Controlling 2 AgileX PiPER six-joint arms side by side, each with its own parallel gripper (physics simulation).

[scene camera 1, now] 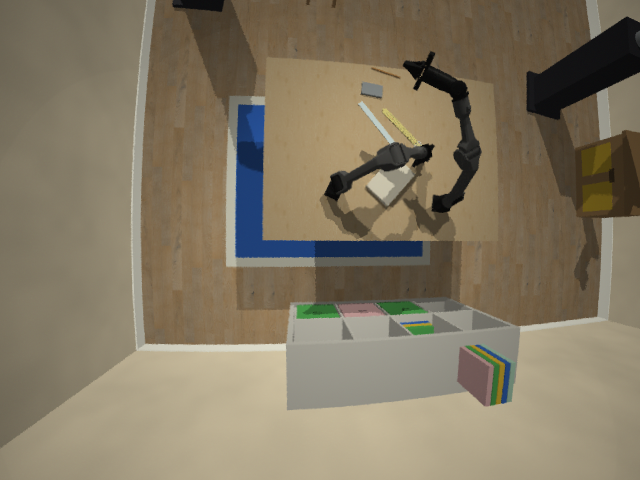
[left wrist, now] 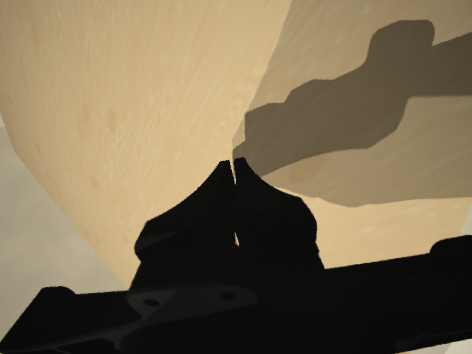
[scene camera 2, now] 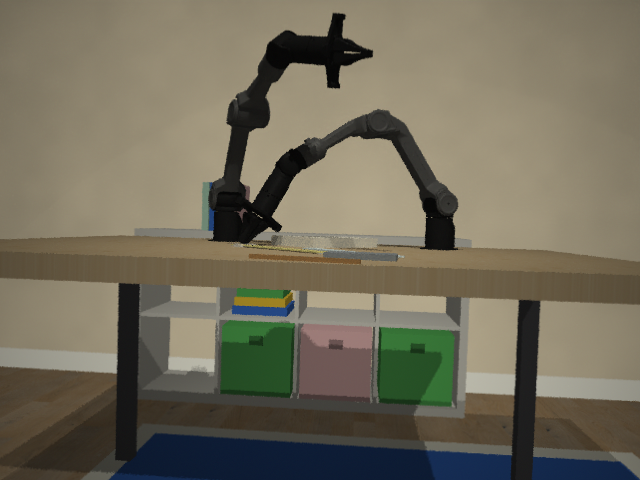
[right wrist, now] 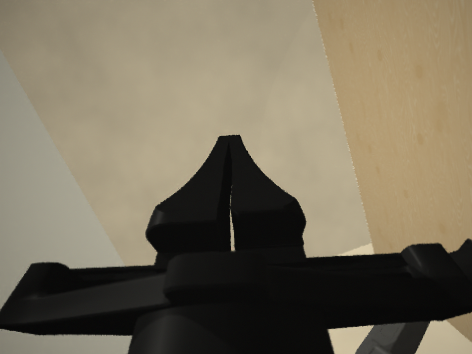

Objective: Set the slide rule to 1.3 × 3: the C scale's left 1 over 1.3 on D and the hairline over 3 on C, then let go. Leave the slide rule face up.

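The yellow slide rule (scene camera 1: 400, 126) (scene camera 2: 281, 248) lies on the table, slanting down to the right in scene camera 1. A whitish part shows at its lower right end, partly hidden by the left gripper; its scale settings are too small to read. My left gripper (scene camera 1: 427, 153) (scene camera 2: 245, 239) (left wrist: 234, 172) is shut and empty, low over the table beside that end. Whether it touches the rule cannot be told. The slide rule does not show in the left wrist view. My right gripper (scene camera 1: 406, 64) (scene camera 2: 370, 53) (right wrist: 230, 148) is shut and empty, high above the table.
A pale blue strip (scene camera 1: 375, 122) lies beside the rule, partly under the left arm. A white block (scene camera 1: 381, 187) lies below that arm in scene camera 1. A grey block (scene camera 1: 371, 89) (scene camera 2: 361, 256) and an orange-brown stick (scene camera 1: 385, 72) (scene camera 2: 305, 258) lie near the far table edge there.
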